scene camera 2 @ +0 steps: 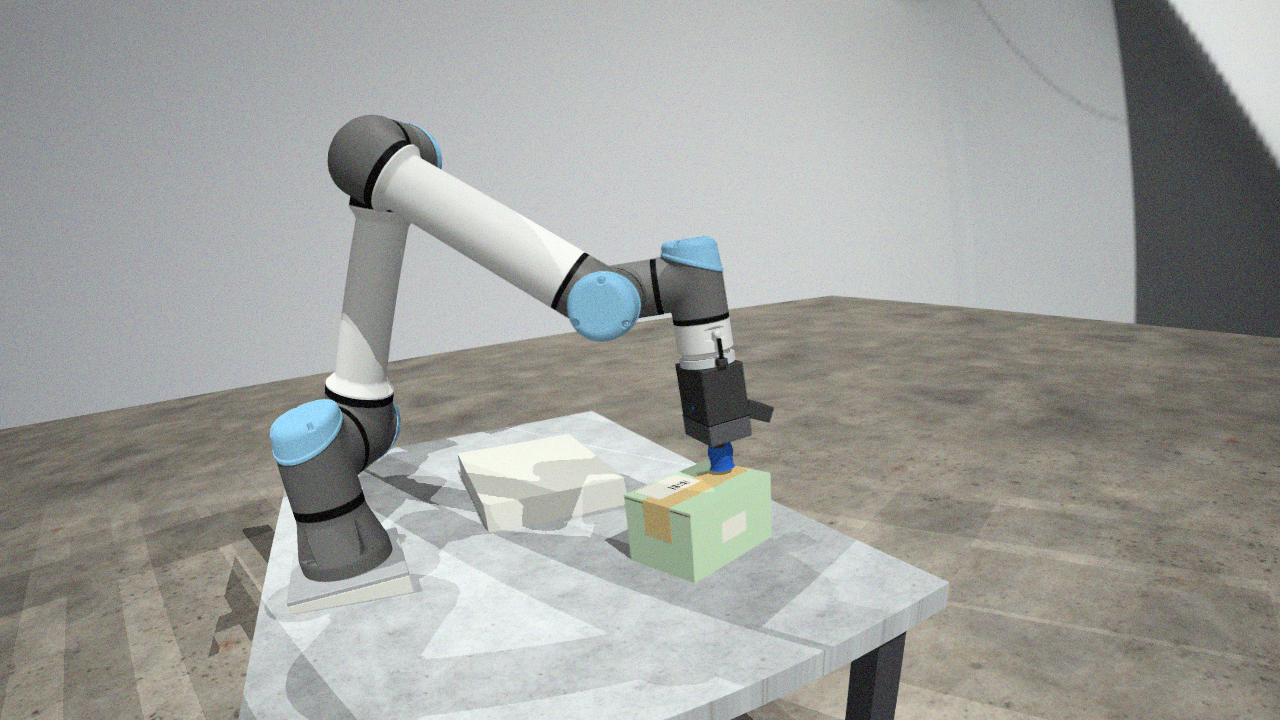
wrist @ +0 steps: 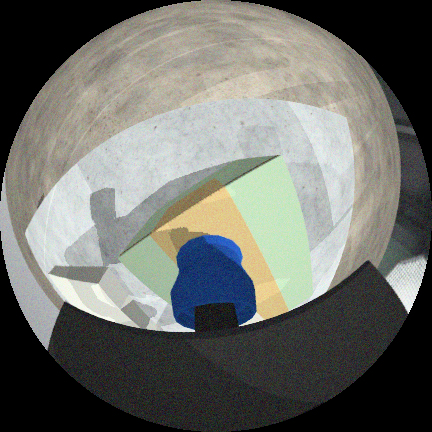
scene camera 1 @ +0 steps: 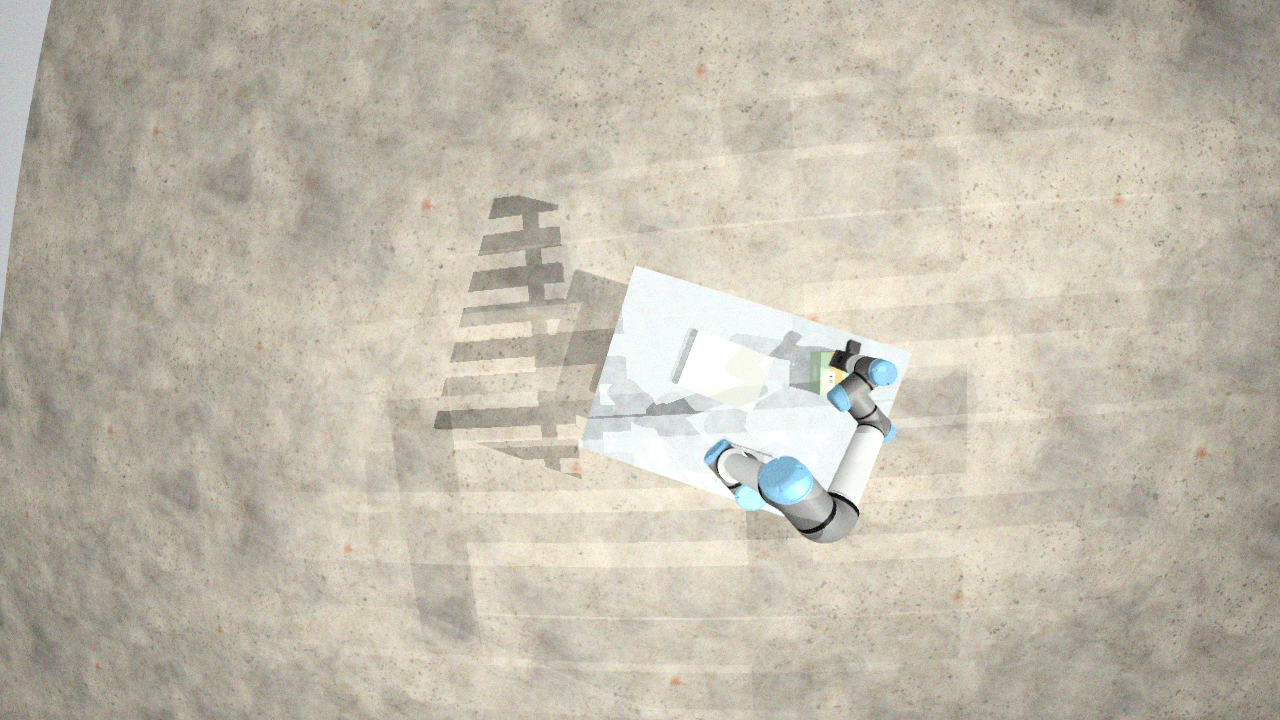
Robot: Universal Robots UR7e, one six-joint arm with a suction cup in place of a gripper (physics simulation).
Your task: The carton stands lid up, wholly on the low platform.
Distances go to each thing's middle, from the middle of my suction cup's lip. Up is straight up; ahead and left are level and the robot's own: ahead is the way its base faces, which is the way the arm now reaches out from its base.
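The pale green carton [scene camera 2: 690,524] is 5 cm behind my suction cup, 2 cm to the right of it and 7 cm below it. There's also a low cream platform [scene camera 2: 526,483], and that's 20 cm behind my suction cup, 36 cm to the left of it and 10 cm below it.
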